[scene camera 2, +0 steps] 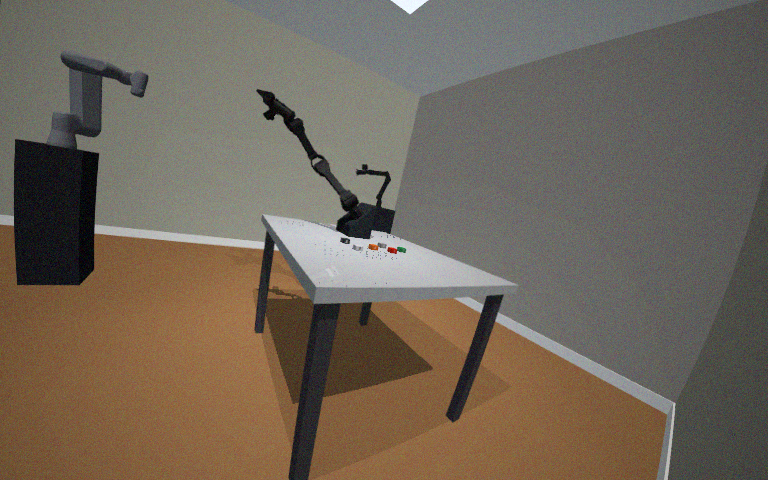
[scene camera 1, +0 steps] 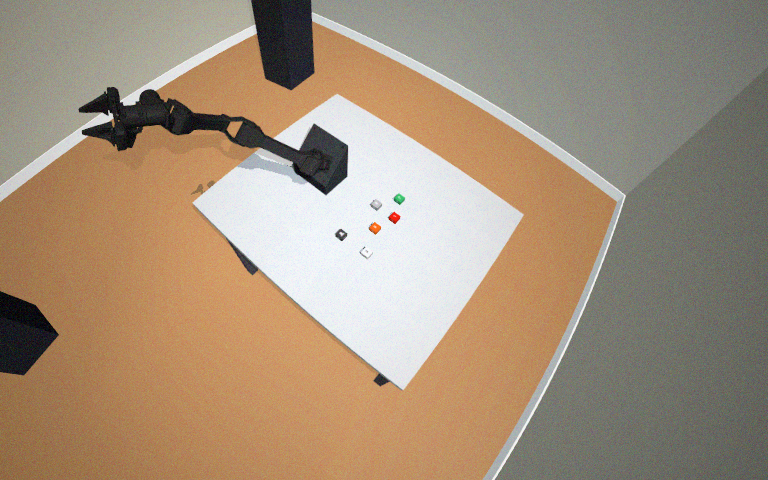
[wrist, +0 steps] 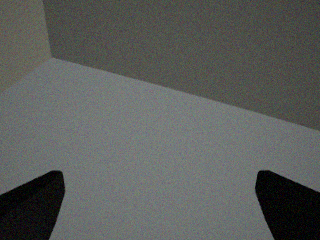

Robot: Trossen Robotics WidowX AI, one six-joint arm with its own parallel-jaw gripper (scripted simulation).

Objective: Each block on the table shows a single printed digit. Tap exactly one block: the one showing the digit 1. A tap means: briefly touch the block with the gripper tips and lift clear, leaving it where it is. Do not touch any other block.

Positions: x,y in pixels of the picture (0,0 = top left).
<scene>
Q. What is the gripper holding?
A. Nothing.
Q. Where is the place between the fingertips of the gripper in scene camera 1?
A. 80,121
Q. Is the gripper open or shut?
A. Open.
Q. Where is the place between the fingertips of the gripper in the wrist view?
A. At 161,181
</scene>
